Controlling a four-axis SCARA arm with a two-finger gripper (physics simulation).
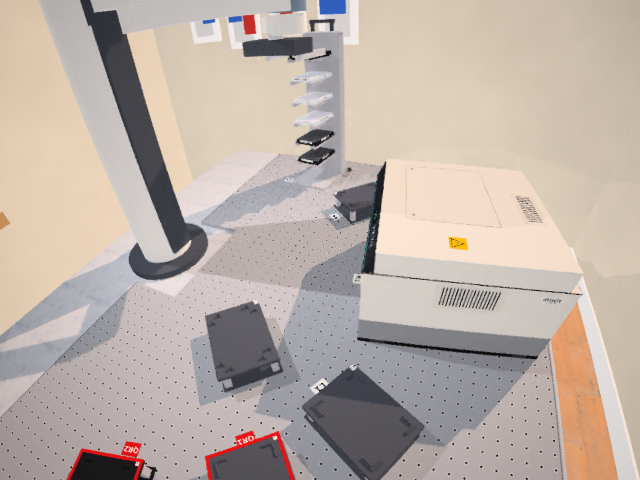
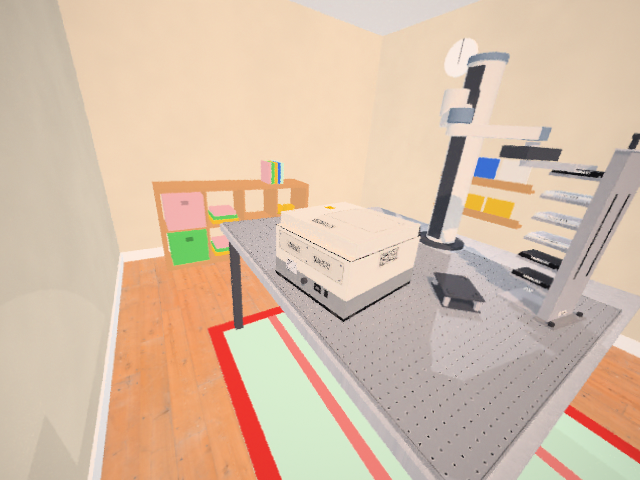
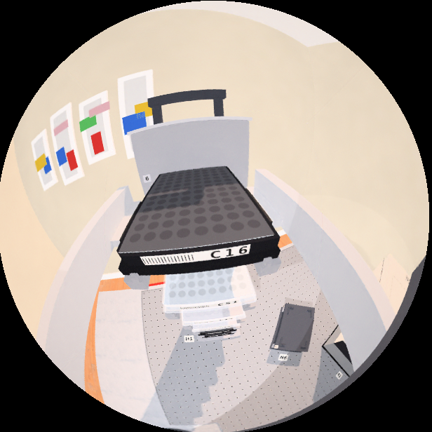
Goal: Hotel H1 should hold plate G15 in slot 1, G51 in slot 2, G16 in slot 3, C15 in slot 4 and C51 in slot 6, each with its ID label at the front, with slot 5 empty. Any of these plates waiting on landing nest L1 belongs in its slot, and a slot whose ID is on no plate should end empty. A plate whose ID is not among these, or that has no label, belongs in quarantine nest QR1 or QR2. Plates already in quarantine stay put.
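Places are measured from the arm's base along level axes (x ahead, y left, z up), in millimetres.
Pixels of known places: gripper, fingertip midpoint: [image 2: 586, 168]; arm's base at its link origin: [image 1: 169, 251] [image 2: 439, 241].
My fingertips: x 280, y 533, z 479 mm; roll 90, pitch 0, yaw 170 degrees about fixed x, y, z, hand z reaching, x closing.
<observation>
Ahead of a thing's pixels: the offset from my fingertips to its top centre. "pt": to the spot under its first point.
Hotel H1 [image 1: 330, 103] [image 2: 594, 237] [image 3: 200, 145] holds a plate at each of its levels. My gripper [image 1: 311, 55] [image 2: 576, 170] [image 3: 191, 186] is at the top slot, marked 6, shut on the black plate C16 [image 3: 200, 215], with a finger along each long side. The plate looks level and in its slot. Below it is the clear plate C51 {dx +2, dy +3, dz -75 mm} [image 1: 311, 78] [image 3: 207, 292] in slot 5, then two clear plates and two black ones; their labels are too small to read. Landing nest L1 {dx +412, dy -815, dz -411 mm} [image 1: 364, 423] bears no plate. Nest QR1 {pt dx +277, dy -945, dz -417 mm} [image 1: 250, 462] shows bare; QR2 {pt dx +68, dy -1058, dz -416 mm} [image 1: 105, 467] appears to hold a black plate, partly cut off.
A large cream instrument {dx +509, dy -432, dz -222 mm} [image 1: 454, 206] [image 2: 346, 237] stands on the perforated table. A dark nest {dx +224, dy -145, dz -411 mm} [image 1: 356, 198] [image 2: 457, 289] [image 3: 295, 327] stands between it and the hotel. Another dark nest {dx +138, dy -746, dz -406 mm} [image 1: 242, 341] stands before the arm's column [image 1: 139, 139] [image 2: 454, 170]. Posters hang on the wall behind.
</observation>
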